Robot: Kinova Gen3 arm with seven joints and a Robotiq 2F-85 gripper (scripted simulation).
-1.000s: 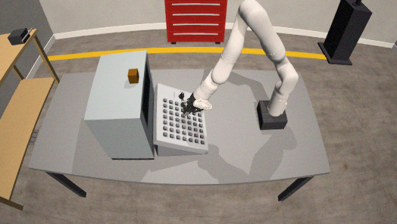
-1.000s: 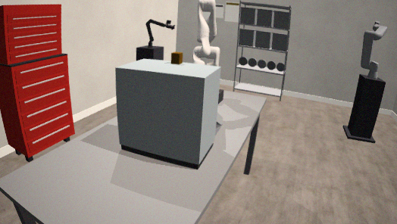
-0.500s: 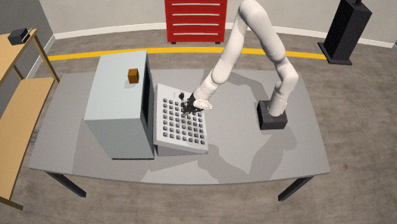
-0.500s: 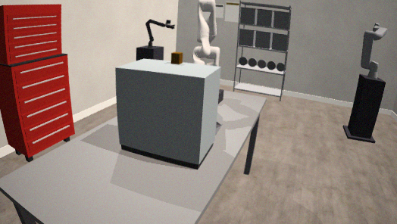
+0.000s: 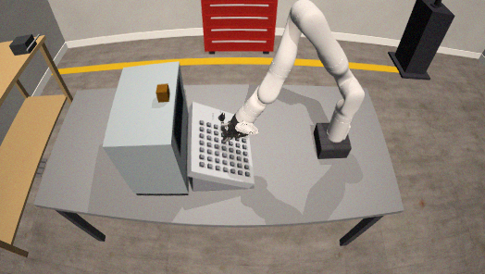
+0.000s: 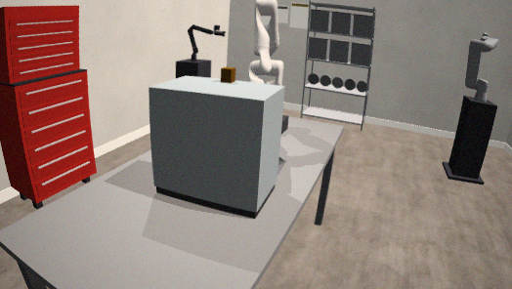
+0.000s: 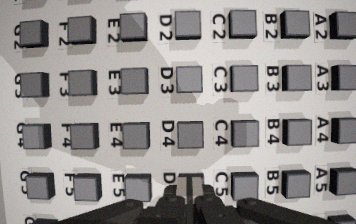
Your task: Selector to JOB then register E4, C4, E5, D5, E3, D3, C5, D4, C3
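My hand is 40 mm short of the key C4, 40 mm to the right of it and 10 mm above it. Round my hand: keypad: 40 mm ahead, 10 mm to the right, 60 mm below; key D4: 10 mm ahead, 40 mm to the left, 20 mm below; key: 40 mm ahead, 70 mm to the left, 10 mm below.
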